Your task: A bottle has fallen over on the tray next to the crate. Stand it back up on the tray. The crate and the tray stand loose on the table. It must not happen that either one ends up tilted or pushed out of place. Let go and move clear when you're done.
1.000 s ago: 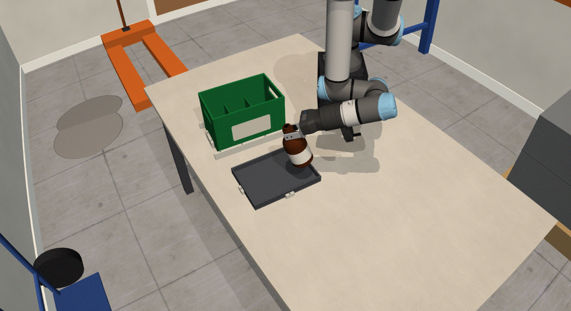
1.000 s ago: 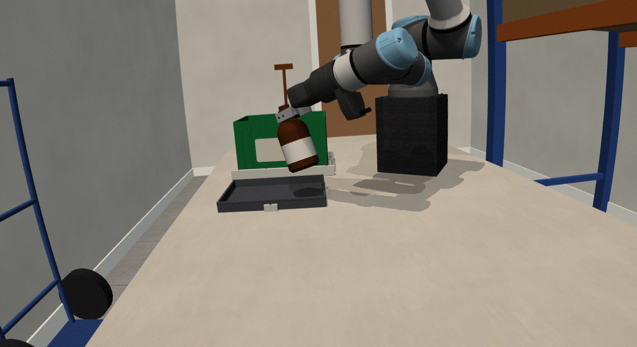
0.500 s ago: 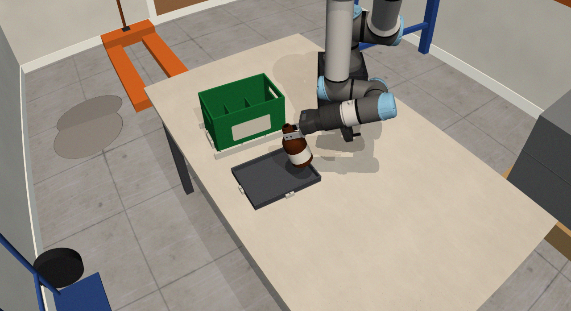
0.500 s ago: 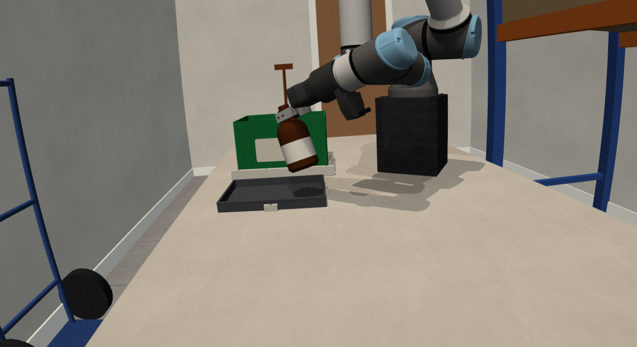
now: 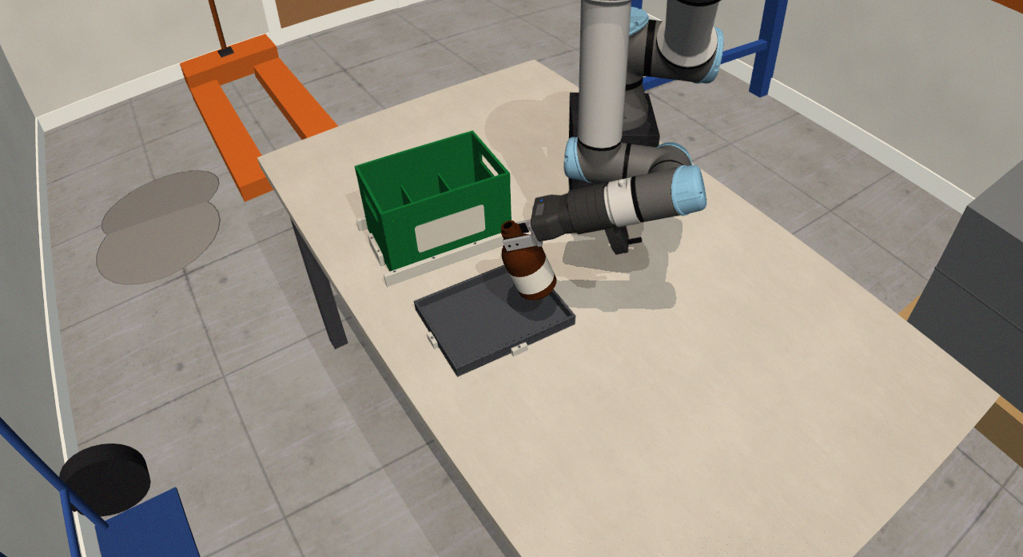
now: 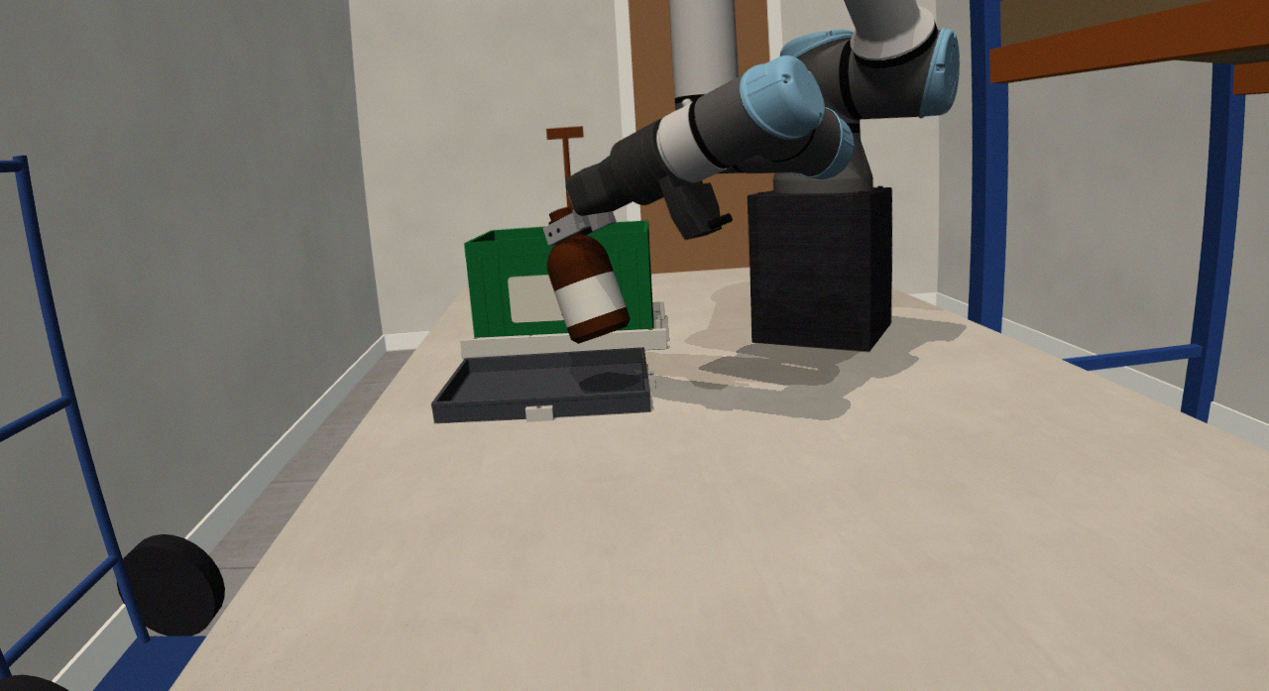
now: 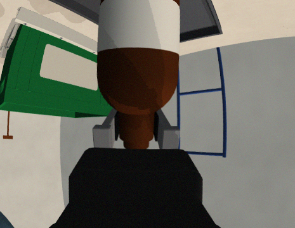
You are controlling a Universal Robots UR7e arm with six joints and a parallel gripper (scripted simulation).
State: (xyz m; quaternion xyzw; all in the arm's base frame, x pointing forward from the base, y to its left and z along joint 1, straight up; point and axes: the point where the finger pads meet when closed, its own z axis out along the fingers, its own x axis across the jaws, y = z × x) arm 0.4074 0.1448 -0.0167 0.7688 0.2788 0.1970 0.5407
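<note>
Right now the brown bottle is 1 cm behind my hand, 1 cm to the left of it and 5 cm below it. Round my hand: green crate 3 cm behind, 30 cm to the right, 12 cm below; tray 4 cm ahead, 3 cm to the right, 19 cm below.
</note>
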